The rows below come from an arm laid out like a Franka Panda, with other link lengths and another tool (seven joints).
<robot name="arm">
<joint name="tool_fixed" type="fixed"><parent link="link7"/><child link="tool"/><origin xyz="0.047 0.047 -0.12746" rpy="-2.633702 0 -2.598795"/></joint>
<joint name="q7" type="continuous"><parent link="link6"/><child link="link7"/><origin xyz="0.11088 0 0" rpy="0 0 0"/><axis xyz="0 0 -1"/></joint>
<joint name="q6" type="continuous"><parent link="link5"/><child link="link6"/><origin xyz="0 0 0" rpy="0 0 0"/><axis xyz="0 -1 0"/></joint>
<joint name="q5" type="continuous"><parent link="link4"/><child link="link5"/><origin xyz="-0.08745 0 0.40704" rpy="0 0 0"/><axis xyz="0 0 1"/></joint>
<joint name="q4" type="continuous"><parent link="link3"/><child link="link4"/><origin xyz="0.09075 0 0" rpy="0 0 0"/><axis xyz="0 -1 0"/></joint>
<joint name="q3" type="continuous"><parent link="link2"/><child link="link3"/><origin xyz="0 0 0.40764" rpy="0 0 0"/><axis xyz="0 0 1"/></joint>
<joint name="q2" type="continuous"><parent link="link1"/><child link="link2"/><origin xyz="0 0 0" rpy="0 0 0"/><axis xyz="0 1 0"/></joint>
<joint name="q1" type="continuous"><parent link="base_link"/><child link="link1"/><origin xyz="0 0 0.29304" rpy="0 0 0"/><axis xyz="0 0 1"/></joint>
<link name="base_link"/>
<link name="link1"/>
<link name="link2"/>
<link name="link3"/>
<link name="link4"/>
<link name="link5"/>
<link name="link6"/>
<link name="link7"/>
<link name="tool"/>
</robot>
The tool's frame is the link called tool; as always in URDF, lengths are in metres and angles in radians. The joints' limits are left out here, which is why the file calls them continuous.
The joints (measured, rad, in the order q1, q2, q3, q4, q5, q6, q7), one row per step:
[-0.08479, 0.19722, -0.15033, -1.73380, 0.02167, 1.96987, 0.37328]
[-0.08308, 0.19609, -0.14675, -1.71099, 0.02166, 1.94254, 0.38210]
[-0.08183, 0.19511, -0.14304, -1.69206, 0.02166, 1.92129, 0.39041]
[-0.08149, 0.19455, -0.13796, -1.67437, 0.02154, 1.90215, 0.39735]
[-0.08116, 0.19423, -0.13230, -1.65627, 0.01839, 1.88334, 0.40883]
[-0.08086, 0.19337, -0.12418, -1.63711, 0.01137, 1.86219, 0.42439]
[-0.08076, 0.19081, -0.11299, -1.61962, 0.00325, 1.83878, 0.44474]
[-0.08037, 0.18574, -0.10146, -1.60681, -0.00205, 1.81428, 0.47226]
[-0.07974, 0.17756, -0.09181, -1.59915, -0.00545, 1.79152, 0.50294]
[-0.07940, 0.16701, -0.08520, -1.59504, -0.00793, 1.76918, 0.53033]
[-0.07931, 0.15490, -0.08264, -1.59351, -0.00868, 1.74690, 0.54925]
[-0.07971, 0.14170, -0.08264, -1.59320, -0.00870, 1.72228, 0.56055]
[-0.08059, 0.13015, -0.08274, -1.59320, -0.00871, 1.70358, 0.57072]
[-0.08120, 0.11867, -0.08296, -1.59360, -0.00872, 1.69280, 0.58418]
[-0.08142, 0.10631, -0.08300, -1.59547, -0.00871, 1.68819, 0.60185]
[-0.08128, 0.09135, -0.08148, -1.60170, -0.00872, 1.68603, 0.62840]
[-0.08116, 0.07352, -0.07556, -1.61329, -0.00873, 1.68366, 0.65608]
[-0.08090, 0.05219, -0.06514, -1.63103, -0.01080, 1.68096, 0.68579]
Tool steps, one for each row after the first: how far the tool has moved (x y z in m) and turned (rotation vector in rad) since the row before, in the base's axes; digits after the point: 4 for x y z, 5 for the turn. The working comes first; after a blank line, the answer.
Tool pose at each row, in the base's axes (x y z in m, rotation vector in rad; the steps are taken from these numbers as rounded here):
[0.7444, -0.1415, 0.4940, 0.12102, 3.01271, -0.80973]
[0.7458, -0.1381, 0.5034, 0.12474, 3.01706, -0.80771]
[0.7470, -0.1350, 0.5115, 0.12900, 3.01932, -0.80591]
[0.7481, -0.1315, 0.5189, 0.13062, 3.02083, -0.80397]
[0.7494, -0.1281, 0.5264, 0.13696, 3.02177, -0.80642]
[0.7505, -0.1236, 0.5345, 0.14402, 3.02280, -0.81370]
[0.7508, -0.1174, 0.5424, 0.15348, 3.02618, -0.82162]
[0.7496, -0.1110, 0.5493, -0.17284, -3.01899, 0.82140]
[0.7469, -0.1057, 0.5559, -0.19991, -3.00642, 0.81746]
[0.7427, -0.1023, 0.5623, -0.22684, -2.99294, 0.81299]
[0.7371, -0.1012, 0.5683, -0.24742, -2.98009, 0.80731]
[0.7303, -0.1015, 0.5739, -0.26011, -2.96663, 0.80078]
[0.7246, -0.1023, 0.5792, -0.27357, -2.95666, 0.79600]
[0.7198, -0.1034, 0.5854, -0.29491, -2.95193, 0.79356]
[0.7154, -0.1043, 0.5925, -0.32411, -2.95057, 0.79237]
[0.7102, -0.1045, 0.5992, -0.36376, -2.94693, 0.78998]
[0.7040, -0.1016, 0.6047, -0.39732, -2.94209, 0.78608]
[0.6963, -0.0958, 0.6088, -0.42514, -2.93488, 0.78414]

[0.0014, 0.0034, 0.0094, 0.00214, 0.00302, -0.00316]
[0.0012, 0.0031, 0.0081, 0.00158, 0.00108, -0.00305]
[0.0011, 0.0035, 0.0074, 0.00150, 0.00067, -0.00121]
[0.0013, 0.0034, 0.0075, -0.00126, 0.00077, -0.00436]
[0.0011, 0.0045, 0.0081, -0.00415, 0.00212, -0.00517]
[0.0003, 0.0062, 0.0079, -0.00402, 0.00423, -0.00723]
[-0.0012, 0.0064, 0.0069, -0.00055, 0.00658, -0.01480]
[-0.0027, 0.0053, 0.0066, 0.00088, 0.00642, -0.02018]
[-0.0042, 0.0034, 0.0064, 0.00111, 0.00714, -0.02046]
[-0.0056, 0.0011, 0.0060, 0.00203, 0.00809, -0.01662]
[-0.0068, -0.0003, 0.0056, 0.00269, 0.01061, -0.01220]
[-0.0057, -0.0008, 0.0053, 0.00185, 0.00677, -0.01151]
[-0.0048, -0.0011, 0.0062, 0.00054, -0.00062, -0.01449]
[-0.0044, -0.0009, 0.0071, -0.00028, -0.00620, -0.01803]
[-0.0052, -0.0002, 0.0067, -0.00005, -0.00704, -0.02498]
[-0.0062, 0.0029, 0.0055, 0.00104, -0.00441, -0.02177]
[-0.0077, 0.0058, 0.0041, -0.00017, -0.00120, -0.01892]

